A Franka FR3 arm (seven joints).
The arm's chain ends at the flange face. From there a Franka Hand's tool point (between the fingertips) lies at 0.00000 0.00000 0.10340 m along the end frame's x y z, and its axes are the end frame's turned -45 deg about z.
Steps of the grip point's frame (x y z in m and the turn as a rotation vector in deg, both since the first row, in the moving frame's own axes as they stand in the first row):
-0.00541, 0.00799, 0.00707, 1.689, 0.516, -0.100
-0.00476, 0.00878, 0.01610, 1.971, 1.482, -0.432
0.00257, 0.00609, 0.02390, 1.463, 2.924, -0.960
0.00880, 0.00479, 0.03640, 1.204, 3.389, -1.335
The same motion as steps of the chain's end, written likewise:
0.00332, 0.01229, 0.00712, 1.559, -0.829, -0.100
0.00348, 0.01398, 0.01620, 2.442, -0.346, -0.432
0.00431, 0.00810, 0.02407, 3.102, 1.033, -0.960
0.00689, 0.00305, 0.03660, 3.248, 1.545, -1.335

